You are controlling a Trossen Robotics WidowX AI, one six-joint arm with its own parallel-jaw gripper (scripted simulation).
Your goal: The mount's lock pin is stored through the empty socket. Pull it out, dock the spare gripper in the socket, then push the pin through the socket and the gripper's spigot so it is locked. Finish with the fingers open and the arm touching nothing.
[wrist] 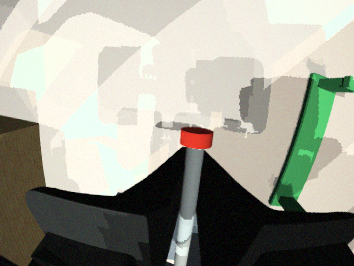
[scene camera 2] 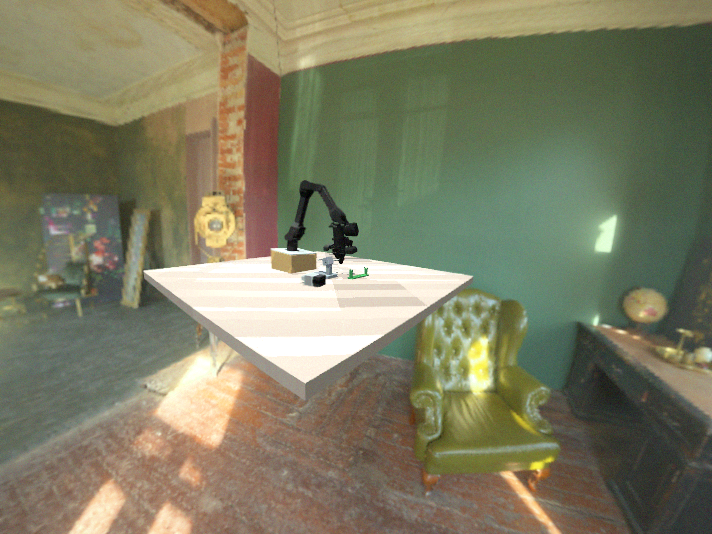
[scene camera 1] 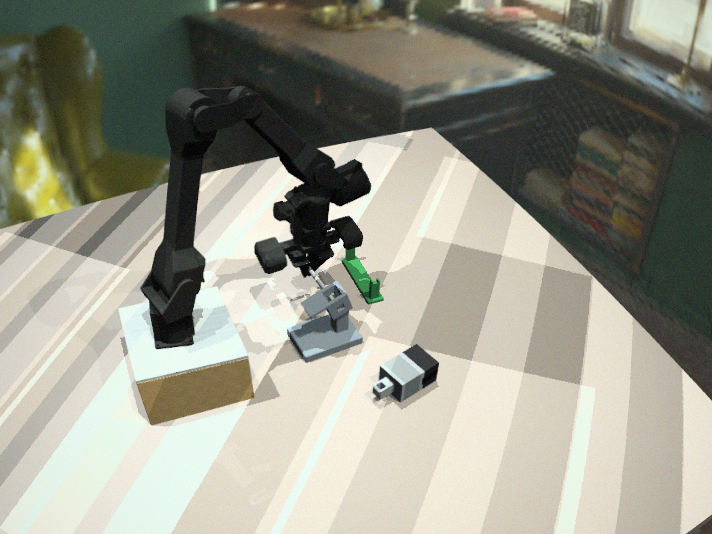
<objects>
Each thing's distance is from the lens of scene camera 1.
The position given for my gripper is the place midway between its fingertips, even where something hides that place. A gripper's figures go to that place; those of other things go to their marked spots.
my gripper (scene camera 1: 306, 275): 124 cm
spare gripper (scene camera 1: 402, 376): 107 cm
</objects>
